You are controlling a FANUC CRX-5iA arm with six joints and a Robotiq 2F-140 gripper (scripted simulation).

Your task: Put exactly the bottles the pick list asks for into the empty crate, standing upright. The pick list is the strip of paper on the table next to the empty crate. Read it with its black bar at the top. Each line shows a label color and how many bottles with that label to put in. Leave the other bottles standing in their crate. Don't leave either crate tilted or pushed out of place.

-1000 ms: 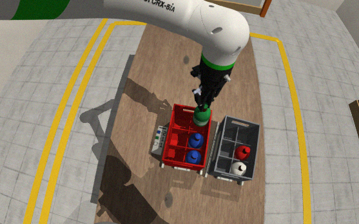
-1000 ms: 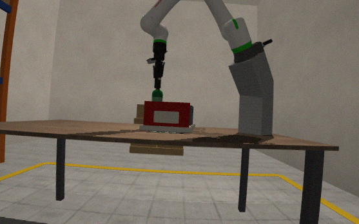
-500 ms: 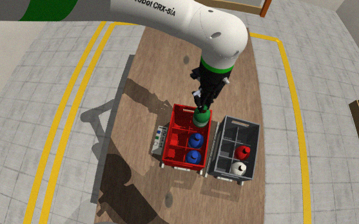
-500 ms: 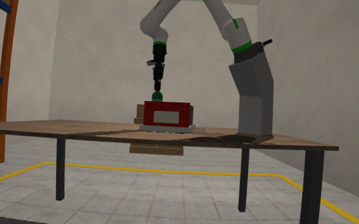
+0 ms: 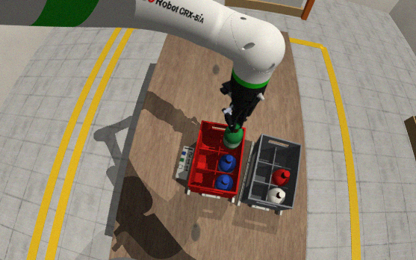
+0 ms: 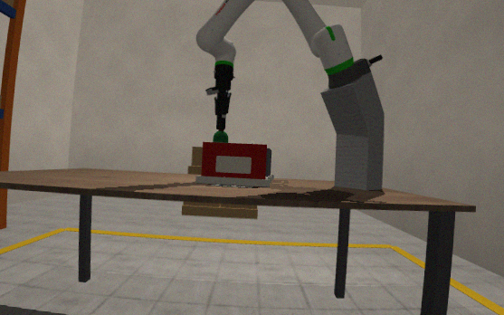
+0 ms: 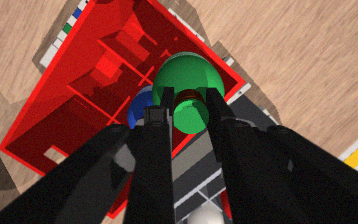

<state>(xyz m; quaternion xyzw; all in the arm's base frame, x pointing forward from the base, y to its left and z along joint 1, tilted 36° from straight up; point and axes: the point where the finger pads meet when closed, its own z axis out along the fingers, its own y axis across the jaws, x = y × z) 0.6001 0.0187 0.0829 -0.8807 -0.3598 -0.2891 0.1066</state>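
My gripper is now 8 cm above the green-label bottle. Round my hand: grey crate: 7 cm behind, 22 cm to the right, 20 cm below; then red crate: 10 cm behind, 2 cm to the left, 20 cm below; then blue-label bottle: 9 cm behind, 2 cm to the right, 20 cm below.
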